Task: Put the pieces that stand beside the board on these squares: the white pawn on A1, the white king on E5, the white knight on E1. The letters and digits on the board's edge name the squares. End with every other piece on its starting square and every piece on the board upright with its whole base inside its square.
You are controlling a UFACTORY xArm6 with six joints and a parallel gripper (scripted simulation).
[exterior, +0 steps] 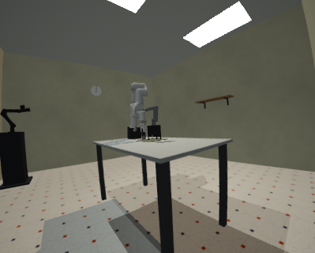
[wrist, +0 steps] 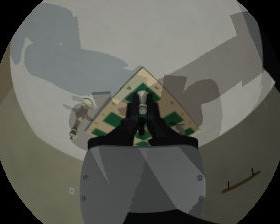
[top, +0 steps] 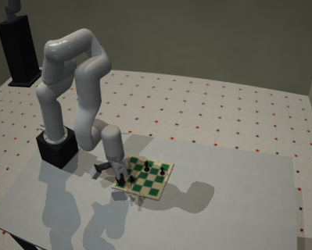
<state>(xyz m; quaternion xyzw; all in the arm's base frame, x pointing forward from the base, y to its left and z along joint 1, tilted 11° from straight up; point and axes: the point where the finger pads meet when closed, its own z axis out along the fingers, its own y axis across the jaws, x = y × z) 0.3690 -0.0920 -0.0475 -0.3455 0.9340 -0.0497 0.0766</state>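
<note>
Right now my hand is 8 cm short of the chessboard, 7 cm to the right of it and 3 cm above it.
</note>
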